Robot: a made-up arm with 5 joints.
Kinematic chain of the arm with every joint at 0, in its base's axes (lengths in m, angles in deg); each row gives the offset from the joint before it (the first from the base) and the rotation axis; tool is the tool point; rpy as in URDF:
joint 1: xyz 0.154 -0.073 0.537 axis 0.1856 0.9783 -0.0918
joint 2: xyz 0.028 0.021 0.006 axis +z
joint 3: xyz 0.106 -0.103 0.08 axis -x
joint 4: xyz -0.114 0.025 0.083 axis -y
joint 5: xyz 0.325 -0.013 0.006 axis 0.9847 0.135 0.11
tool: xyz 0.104 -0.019 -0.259 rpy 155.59 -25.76 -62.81
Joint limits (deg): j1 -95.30..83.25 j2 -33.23..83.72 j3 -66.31..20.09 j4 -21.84..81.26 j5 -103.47..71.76
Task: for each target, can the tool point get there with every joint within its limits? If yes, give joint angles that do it. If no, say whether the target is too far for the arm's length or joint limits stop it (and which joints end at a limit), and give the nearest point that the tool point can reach.
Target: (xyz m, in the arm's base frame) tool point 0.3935 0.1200 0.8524
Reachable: yes | joints -68.67 14.67 -9.67 -2.12 17.25
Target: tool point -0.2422 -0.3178 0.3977
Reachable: no: joint limits stop it (at a limit: joint 1, joint 2, joint 3, joint 4) | nearest point -0.0985 -0.3222 0.3240 | short by 0.162 m
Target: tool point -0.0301 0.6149 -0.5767
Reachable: no: too far | nearest point 0.3117 0.2271 -0.0224 | short by 0.758 m
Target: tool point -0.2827 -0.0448 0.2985
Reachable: no: joint limits stop it (at a limit: joint 2, joint 4, joint 5) | nearest point -0.2650 0.0976 0.2802 | short by 0.145 m
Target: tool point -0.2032 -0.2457 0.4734
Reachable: no: joint limits stop it (at a limit: joint 1, joint 2, joint 3, joint 4) | nearest point -0.1008 -0.2985 0.3157 | short by 0.195 m
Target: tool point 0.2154 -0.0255 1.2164
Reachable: yes | joints -48.76 40.60 -14.89 57.45 -52.67
